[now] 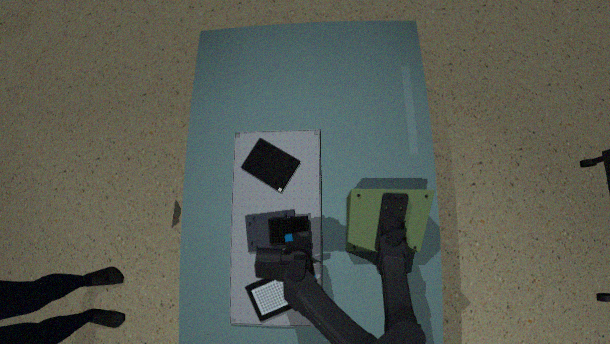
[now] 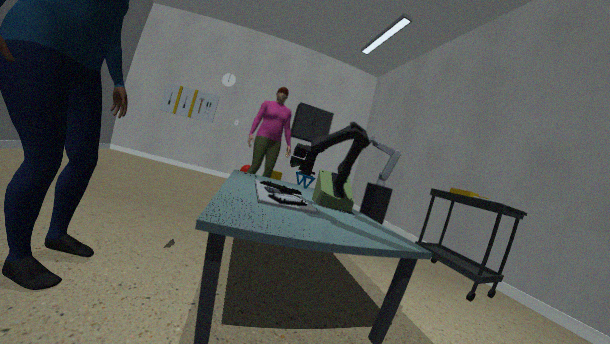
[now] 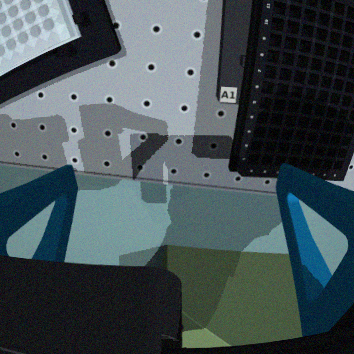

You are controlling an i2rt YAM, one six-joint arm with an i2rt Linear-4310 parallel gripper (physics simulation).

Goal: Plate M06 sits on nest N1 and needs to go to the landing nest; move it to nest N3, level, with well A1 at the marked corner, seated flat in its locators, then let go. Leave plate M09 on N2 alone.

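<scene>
A black well plate lies over one end of the slate-grey nest in mid-board, near an A1 tag. A white well plate sits in a black nest. A black rectangle at the board's far end has a white corner mark; I see no plate on it. Nest and plate numbers are not readable. My gripper is open and empty, above the board edge between the two plates. The black plate extends past the right finger.
The perforated board lies on the blue-green table. A green block stands beside the arm's base link. A person stands near the table; another stands behind it.
</scene>
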